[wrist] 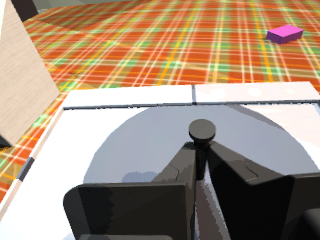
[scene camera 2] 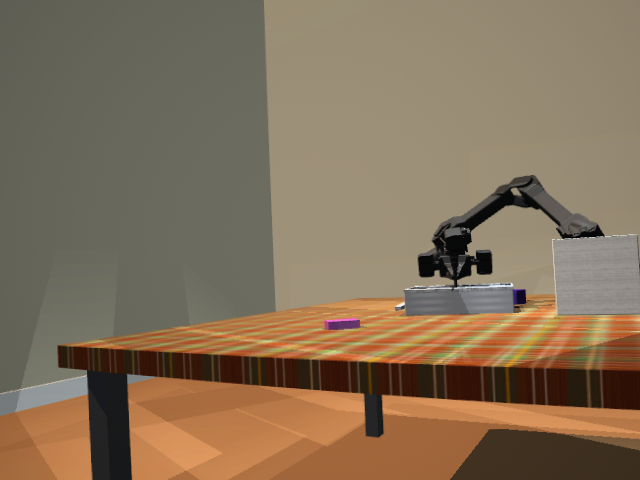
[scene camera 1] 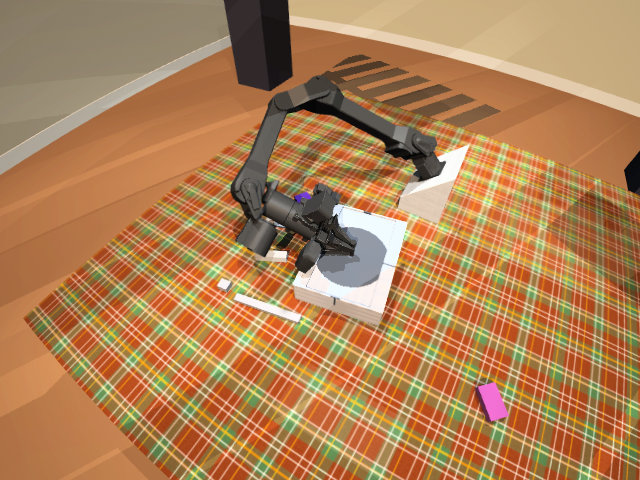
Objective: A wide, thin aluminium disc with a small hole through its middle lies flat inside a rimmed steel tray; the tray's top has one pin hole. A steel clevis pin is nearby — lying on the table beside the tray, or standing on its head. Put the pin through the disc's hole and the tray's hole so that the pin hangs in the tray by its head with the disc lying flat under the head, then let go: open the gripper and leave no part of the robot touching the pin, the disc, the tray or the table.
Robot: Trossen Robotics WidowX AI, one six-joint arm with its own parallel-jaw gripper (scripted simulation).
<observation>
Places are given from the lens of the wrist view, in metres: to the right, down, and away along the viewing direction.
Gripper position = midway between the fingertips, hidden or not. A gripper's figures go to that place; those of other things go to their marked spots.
my gripper (wrist: 199, 148): 0.02, 0.02, 0.11
dark clevis pin (wrist: 202, 131): 0.02, 0.01, 0.09
grey aluminium disc (wrist: 138, 150): -0.02, 0.02, 0.15
The marked spots on the dark clevis pin and the grey aluminium disc are 0.07 m apart.
</observation>
